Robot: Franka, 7 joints.
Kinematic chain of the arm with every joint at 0, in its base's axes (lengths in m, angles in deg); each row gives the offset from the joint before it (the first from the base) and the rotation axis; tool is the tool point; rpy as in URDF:
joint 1: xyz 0 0 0.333 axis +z
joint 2: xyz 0 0 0 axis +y
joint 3: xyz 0 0 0.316 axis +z
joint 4: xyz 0.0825 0 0 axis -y
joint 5: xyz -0.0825 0 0.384 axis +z
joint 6: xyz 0 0 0 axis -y
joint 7: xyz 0.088 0 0 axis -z
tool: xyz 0 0 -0.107 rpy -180 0 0
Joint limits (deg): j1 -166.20..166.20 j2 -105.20..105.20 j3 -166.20..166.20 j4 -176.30..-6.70 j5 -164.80..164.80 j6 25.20..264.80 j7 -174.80..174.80
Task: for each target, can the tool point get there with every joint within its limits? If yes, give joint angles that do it. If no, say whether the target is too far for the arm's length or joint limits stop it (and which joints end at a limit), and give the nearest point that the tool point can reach.
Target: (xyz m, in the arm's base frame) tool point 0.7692 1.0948 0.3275
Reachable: no: too far | nearest point 0.4932 0.7020 0.3295 | short by 0.480 m
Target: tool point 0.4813 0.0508 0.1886
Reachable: yes | joints 60.15 29.99 -43.60 -135.72 -96.91 112.46 75.89
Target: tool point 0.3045 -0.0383 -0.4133
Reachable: no: joint limits stop it (at a limit: joint 2) | nearest point 0.3024 -0.0380 -0.3603 | short by 0.053 m
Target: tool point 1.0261 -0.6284 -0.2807
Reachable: no: too far | nearest point 0.6517 -0.3991 -0.0568 | short by 0.493 m
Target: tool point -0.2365 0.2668 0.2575
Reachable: yes | joints 44.27 -37.98 114.61 -156.12 -87.36 81.94 -55.90
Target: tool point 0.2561 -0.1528 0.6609
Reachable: yes | joints 38.37 -81.23 -47.43 -144.16 -102.22 167.80 132.43
